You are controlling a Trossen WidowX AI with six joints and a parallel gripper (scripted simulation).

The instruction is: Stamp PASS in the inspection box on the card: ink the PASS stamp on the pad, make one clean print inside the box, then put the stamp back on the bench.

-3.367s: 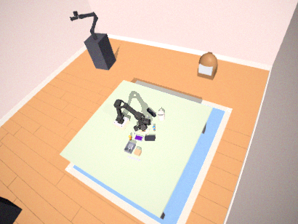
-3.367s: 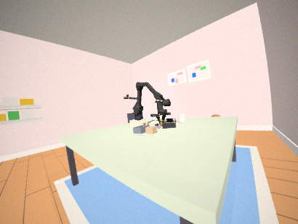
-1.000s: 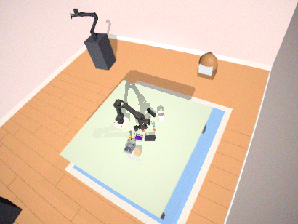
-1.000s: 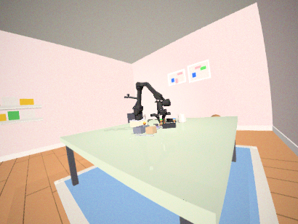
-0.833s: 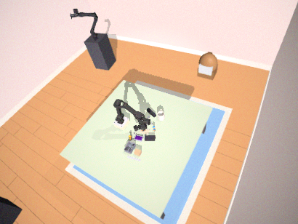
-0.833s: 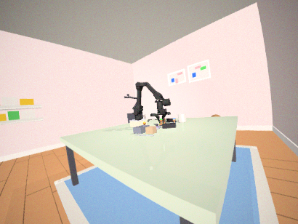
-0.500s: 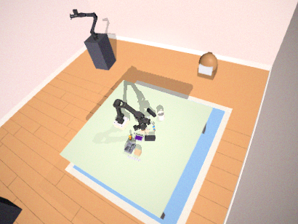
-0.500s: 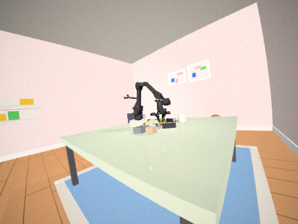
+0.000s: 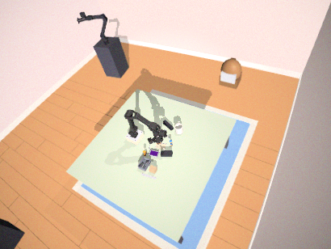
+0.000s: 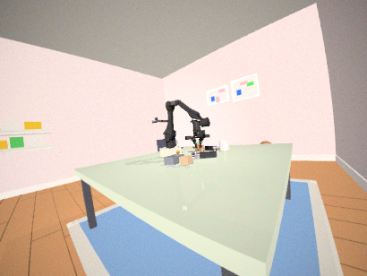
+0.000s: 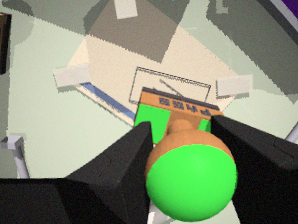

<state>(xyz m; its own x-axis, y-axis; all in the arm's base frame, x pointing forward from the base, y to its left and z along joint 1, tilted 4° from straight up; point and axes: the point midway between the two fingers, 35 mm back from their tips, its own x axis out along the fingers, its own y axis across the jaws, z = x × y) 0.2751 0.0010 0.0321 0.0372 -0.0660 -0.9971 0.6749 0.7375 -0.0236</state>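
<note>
Right now my gripper tip is 6 cm above the pale card and 1 cm short of it. From my gripper tip the other things lie so: red-knobbed stamp (11 cm to the left, 4 cm below, 2 cm behind); purple ink pad (11 cm to the right, 5 cm below, 1 cm behind); green-knobbed stamp (right at my gripper tip).
</note>
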